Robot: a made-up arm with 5 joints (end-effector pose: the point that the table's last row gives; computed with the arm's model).
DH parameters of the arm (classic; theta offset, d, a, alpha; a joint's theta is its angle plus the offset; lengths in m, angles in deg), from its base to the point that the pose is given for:
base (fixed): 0 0.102 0 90
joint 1: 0 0.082 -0.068 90
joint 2: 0 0.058 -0.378 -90
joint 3: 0 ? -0.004 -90
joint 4: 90 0.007 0.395 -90
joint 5: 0 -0.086 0.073 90
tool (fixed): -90 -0.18 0 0
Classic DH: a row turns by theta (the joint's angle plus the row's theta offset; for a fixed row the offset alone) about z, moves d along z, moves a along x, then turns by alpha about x.
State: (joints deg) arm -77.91 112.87 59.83 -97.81 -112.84
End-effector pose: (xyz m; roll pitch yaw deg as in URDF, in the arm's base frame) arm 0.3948 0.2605 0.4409 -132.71 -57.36 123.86
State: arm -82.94 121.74 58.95 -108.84 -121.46
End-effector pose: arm 0.3792 0.3646 0.3991 -117.07 -42.67 119.56
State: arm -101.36 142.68 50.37 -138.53 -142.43
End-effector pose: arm 0.2536 0.5744 0.1403 -80.45 -7.74 124.52
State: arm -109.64 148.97 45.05 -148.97 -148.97
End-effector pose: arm 0.1697 0.6058 0.0341 -67.02 1.98 131.04
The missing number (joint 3, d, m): 0.142
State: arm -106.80 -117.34 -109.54 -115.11 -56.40
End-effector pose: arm -0.6634 -0.3748 -0.3354 30.57 55.41 72.66
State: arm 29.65 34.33 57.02 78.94 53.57
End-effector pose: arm -0.1574 0.1397 -0.4197 -135.14 -27.15 57.63
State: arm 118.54 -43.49 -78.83 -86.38 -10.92
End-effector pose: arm 0.6278 -0.5229 0.1614 56.98 -39.85 -111.23
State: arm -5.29 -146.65 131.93 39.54 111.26
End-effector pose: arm 0.1658 -0.3239 -0.0234 97.69 -34.32 -80.73
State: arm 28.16 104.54 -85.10 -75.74 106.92
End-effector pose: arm -0.0002 0.3205 -0.2051 159.81 41.42 162.70
